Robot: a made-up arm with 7 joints. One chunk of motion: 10 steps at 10 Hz.
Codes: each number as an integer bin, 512 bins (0 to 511) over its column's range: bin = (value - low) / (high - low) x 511, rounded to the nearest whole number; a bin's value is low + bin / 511 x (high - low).
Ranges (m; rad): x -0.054..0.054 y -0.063..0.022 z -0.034..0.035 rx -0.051..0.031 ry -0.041..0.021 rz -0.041..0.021
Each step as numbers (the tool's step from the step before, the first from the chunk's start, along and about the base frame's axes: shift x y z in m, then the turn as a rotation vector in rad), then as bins.
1 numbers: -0.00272 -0.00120 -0.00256 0.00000 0.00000 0.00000
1 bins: 243 372 233 318 338 338
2 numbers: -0.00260 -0.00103 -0.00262 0.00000 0.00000 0.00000
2 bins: 243 373 232 318 338 338
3 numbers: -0.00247 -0.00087 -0.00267 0.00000 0.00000 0.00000
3 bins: 244 374 232 318 338 338
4 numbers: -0.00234 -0.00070 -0.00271 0.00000 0.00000 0.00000
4 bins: 244 375 232 318 338 338
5 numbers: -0.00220 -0.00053 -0.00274 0.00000 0.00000 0.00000
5 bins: 245 376 232 318 338 338
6 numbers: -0.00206 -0.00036 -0.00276 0.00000 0.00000 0.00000
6 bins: 246 377 231 318 338 338
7 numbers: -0.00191 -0.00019 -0.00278 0.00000 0.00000 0.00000
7 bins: 246 378 231 318 338 338
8 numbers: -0.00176 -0.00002 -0.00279 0.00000 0.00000 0.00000
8 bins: 247 379 231 318 338 338
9 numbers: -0.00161 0.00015 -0.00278 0.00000 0.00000 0.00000
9 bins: 248 380 231 318 338 338
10 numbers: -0.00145 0.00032 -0.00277 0.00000 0.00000 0.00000
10 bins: 249 381 231 318 338 338
